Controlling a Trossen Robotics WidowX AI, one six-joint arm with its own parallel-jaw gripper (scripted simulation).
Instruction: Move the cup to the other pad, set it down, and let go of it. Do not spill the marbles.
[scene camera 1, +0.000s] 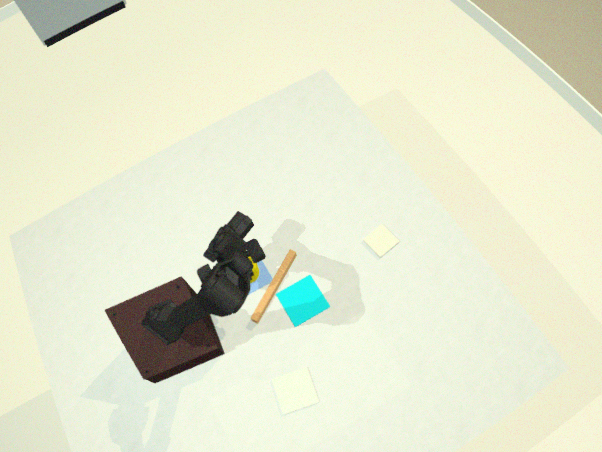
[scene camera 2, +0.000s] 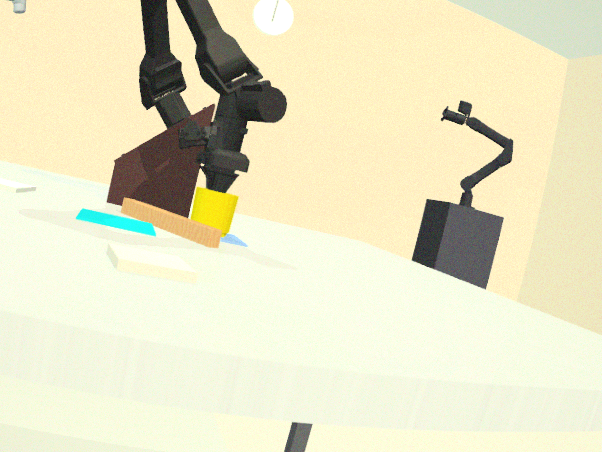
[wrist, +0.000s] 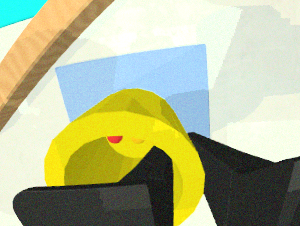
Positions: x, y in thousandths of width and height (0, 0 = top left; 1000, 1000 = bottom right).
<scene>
A yellow cup (scene camera 2: 353, 461): 91 cm from the lens. A wooden bar (scene camera 2: 341, 521) is 81 cm from the lens. The marked spots on the yellow cup and the wooden bar are 11 cm apart.
</scene>
